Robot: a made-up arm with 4 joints.
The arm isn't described. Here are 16 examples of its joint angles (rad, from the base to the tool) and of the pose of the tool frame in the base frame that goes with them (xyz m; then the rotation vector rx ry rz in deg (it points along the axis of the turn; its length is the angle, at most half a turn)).
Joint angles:
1: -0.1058 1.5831 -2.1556 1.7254
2: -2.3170 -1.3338 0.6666 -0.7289
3: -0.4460 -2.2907 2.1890 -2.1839
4: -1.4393 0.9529 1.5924 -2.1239
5: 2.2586 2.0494 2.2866 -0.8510
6: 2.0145 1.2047 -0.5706 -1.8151
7: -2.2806 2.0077 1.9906 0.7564
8: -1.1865 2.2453 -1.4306 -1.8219
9: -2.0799 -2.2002 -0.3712 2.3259
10: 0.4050 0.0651 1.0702 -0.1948
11: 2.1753 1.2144 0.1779 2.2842
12: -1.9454 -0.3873 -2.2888 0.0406
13: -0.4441 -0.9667 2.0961 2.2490
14: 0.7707 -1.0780 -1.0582 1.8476
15: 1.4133 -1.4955 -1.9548 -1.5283
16: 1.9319 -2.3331 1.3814 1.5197
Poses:
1: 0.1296 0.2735 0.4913 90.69 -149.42 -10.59
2: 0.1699 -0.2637 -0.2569 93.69 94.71 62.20
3: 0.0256 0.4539 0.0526 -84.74 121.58 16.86
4: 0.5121 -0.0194 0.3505 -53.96 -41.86 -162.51
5: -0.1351 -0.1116 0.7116 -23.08 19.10 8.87
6: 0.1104 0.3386 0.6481 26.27 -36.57 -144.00
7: 0.1042 0.1318 0.6541 -57.13 111.35 -43.09
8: -0.5174 0.0457 0.3318 3.76 -38.76 -8.65
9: 0.1198 -0.3431 -0.0782 10.32 -16.56 134.66
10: -0.4001 -0.3165 -0.0177 -5.67 -61.04 -13.00
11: 0.0509 0.4027 0.4476 87.46 -139.20 -22.67
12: 0.3557 0.3800 0.2619 -119.86 96.55 76.82
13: 0.1147 0.0968 -0.1708 -39.94 -4.61 -101.27
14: -0.4312 -0.1660 0.1047 -32.84 20.21 19.27
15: -0.3740 -0.1000 -0.1953 171.53 47.75 -5.65
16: 0.4260 -0.0165 0.2113 -60.67 21.26 157.18
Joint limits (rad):
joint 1: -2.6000..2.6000
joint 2: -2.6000..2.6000
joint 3: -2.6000..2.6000
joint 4: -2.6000..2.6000
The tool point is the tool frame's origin. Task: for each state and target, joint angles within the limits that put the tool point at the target. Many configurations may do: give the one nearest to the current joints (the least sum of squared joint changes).
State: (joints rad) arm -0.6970 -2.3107 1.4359 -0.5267
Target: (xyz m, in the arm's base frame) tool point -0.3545 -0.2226 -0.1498
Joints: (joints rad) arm -1.2951 -1.8717 0.6881 -0.6047
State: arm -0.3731 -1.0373 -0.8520 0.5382
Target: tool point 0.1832 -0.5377 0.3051
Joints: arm -0.7249 -0.4142 -0.8797 -0.3796
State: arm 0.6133 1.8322 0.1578 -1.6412
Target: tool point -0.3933 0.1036 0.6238
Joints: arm 0.6911 1.2716 0.0341 -1.1877
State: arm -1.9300 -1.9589 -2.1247 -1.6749
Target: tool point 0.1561 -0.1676 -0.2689
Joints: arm -1.5176 -1.9985 -1.4787 -2.4266
